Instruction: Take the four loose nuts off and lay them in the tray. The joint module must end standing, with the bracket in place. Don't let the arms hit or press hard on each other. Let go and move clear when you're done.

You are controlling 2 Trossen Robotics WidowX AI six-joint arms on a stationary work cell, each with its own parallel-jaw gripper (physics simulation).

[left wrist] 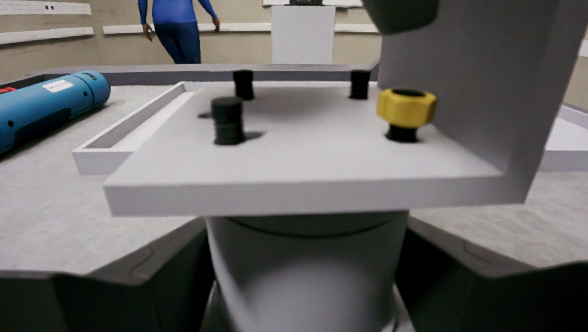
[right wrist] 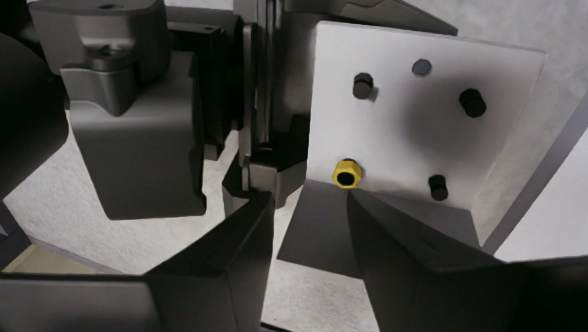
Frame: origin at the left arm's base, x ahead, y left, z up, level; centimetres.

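Where they show: left gripper, fingertip midpoint: (left wrist: 301, 220) (right wrist: 432, 96); right gripper, fingertip midpoint: (left wrist: 458, 6) (right wrist: 310, 201).
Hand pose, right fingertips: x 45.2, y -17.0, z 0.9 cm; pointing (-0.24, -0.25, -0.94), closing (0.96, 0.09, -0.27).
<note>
Things, the pixels of their top centre, and the offset from my right fingertips.
- grey cylindrical joint module, middle of its top: (left wrist: 309, 81) (right wrist: 404, 146) dx +2.8, dy +1.9, dz -1.7 cm
- yellow nut, middle of its top: (left wrist: 408, 92) (right wrist: 345, 179) dx +1.1, dy +0.1, dz -1.5 cm
- white tray, middle of its top: (left wrist: 368, 104) dx +23.0, dy -5.6, dz -7.5 cm
- blue cylindrical tool, middle of its top: (left wrist: 9, 92) dx +18.9, dy +24.2, dz -5.0 cm
The grey cylindrical joint module (left wrist: 307, 285) stands upright under the white L-shaped bracket (left wrist: 300, 160) (right wrist: 395, 135). Four black studs rise through the bracket's flat plate. One yellow nut (left wrist: 406, 108) (right wrist: 347, 174) sits on the stud near the upright wall; three studs (left wrist: 228, 120) (right wrist: 473, 103) are bare. My left gripper (left wrist: 301, 220) is shut on the joint module below the plate. My right gripper (right wrist: 310, 201) is partly open and empty. Its fingertips are near the yellow nut, and part of a dark finger shows above the bracket in the left wrist view. Other nuts do not show.
The white tray (left wrist: 102, 162) (right wrist: 550, 215) lies behind the bracket in the left wrist view. A blue cylindrical tool (left wrist: 60, 102) lies at the left. The left arm's dark body (right wrist: 140, 160) stands close beside the bracket and the right fingers.
</note>
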